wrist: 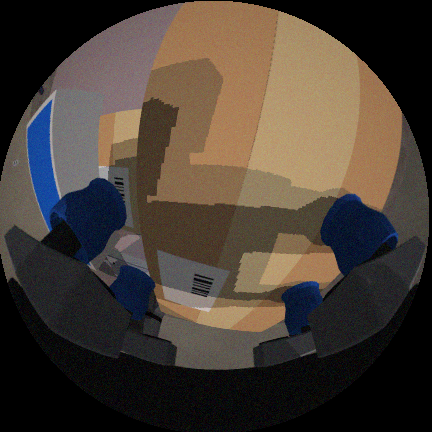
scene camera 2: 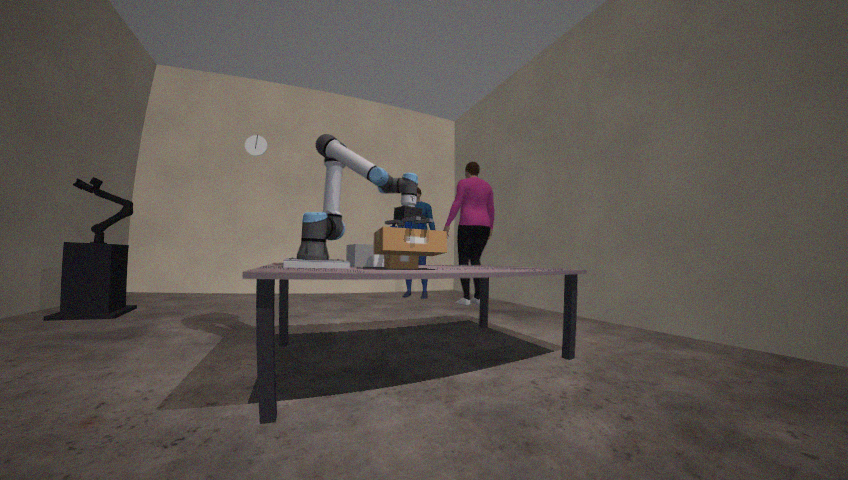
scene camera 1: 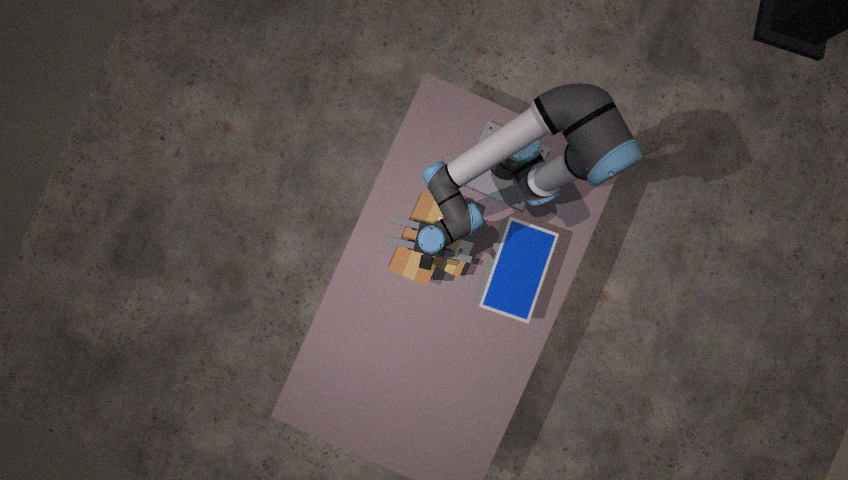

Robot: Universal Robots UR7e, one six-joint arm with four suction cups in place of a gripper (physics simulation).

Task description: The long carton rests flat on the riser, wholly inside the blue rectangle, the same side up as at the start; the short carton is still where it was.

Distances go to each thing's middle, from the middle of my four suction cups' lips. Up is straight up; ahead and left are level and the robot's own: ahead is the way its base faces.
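Riser with blue rectangle (scene camera 1: 521,253): 350 mm to the left of my suction cup, 130 mm below it, 20 mm ahead of it. Short carton (wrist: 117,133): 100 mm to the left of my suction cup, 30 mm ahead of it, 140 mm below it. My suction cup is 30 mm to the left of the long carton (scene camera 1: 405,262) and 60 mm above it. Going by their middles, the riser with blue rectangle is the farthest from my suction cup of the things named here. Going by their middles, the long carton is the nearest to my suction cup of the things named here.
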